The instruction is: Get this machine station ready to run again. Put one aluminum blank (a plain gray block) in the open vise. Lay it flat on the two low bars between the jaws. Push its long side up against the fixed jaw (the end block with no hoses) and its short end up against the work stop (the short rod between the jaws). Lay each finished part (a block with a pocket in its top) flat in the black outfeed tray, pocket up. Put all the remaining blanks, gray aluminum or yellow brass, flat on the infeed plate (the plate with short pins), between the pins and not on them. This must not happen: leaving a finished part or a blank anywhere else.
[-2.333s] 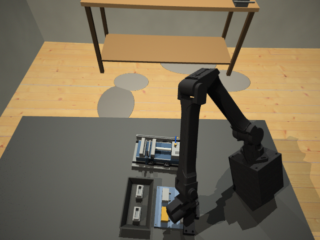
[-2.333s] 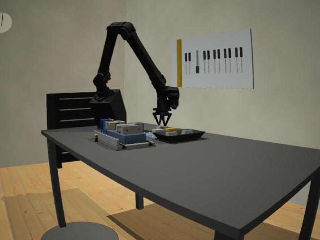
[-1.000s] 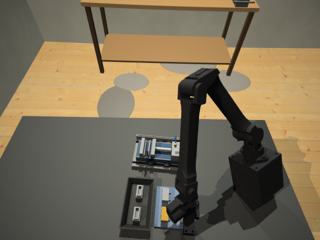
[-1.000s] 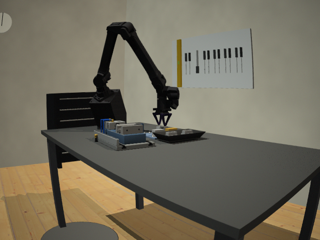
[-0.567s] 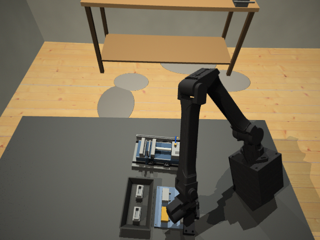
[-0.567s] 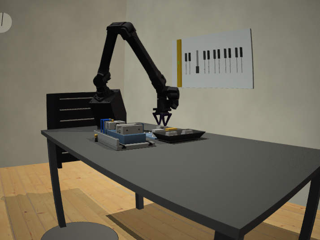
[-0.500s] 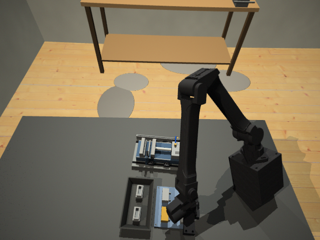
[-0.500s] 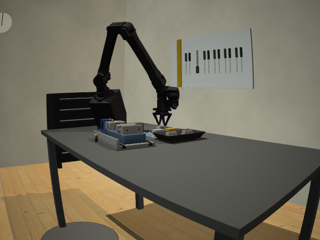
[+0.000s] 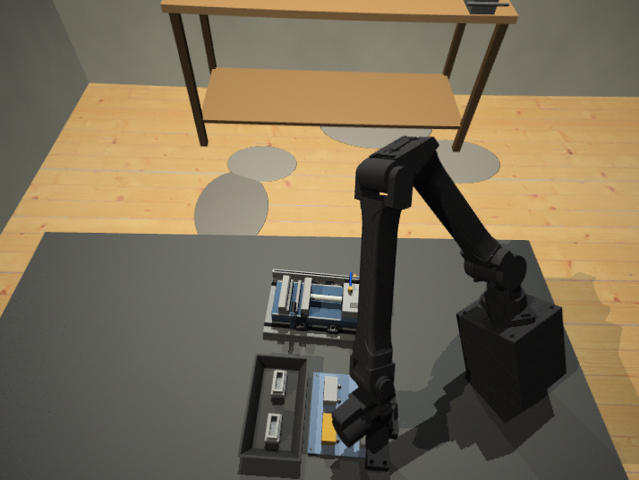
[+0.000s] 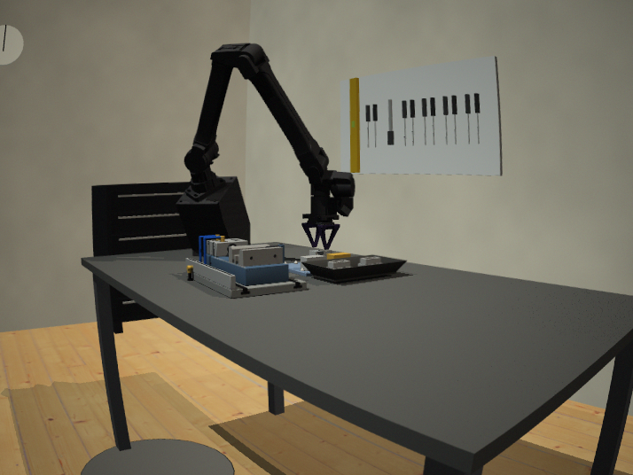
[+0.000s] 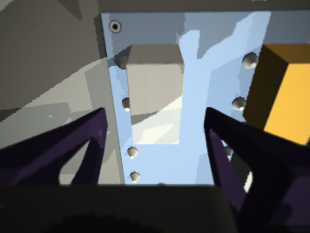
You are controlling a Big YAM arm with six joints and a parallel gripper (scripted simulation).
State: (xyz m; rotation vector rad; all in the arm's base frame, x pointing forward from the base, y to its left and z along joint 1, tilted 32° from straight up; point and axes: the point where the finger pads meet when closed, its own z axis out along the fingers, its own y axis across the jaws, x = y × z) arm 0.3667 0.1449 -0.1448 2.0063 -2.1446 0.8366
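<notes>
The gray aluminum blank is 3 cm below my hand. Round my hand: brass blank (9 cm ahead, 3 cm below, 1 cm to the right); then infeed plate (5 cm to the right, 5 cm below, 4 cm ahead); then work stop rod (30 cm to the right, 16 cm ahead, 3 cm above).
</notes>
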